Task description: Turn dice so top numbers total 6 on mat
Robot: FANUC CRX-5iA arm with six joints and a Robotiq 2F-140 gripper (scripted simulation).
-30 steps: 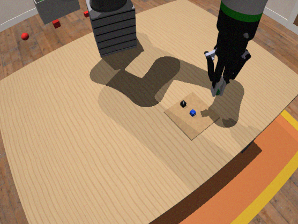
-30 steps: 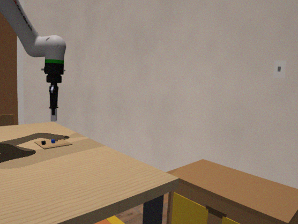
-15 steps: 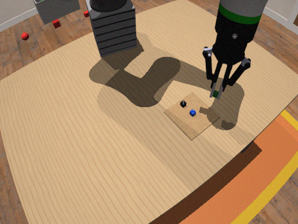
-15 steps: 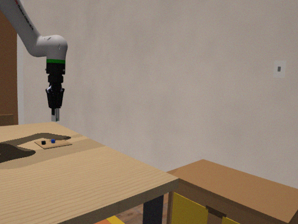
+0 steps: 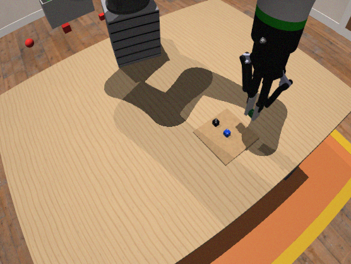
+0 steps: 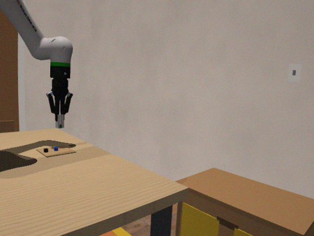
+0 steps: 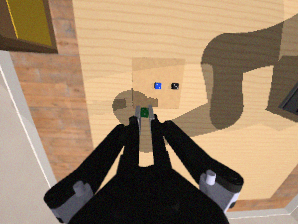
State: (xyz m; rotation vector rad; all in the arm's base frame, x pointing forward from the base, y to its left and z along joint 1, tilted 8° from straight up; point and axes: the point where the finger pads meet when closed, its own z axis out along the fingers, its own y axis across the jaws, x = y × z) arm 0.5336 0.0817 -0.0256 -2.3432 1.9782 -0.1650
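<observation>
Right now the blue die is 30 mm behind my hand, 40 mm to the right of it and 130 mm below it. Round my hand: green die 30 mm below; then tan mat 30 mm behind, 40 mm to the right, 140 mm below; then black die 80 mm behind, 40 mm to the right, 130 mm below.
</observation>
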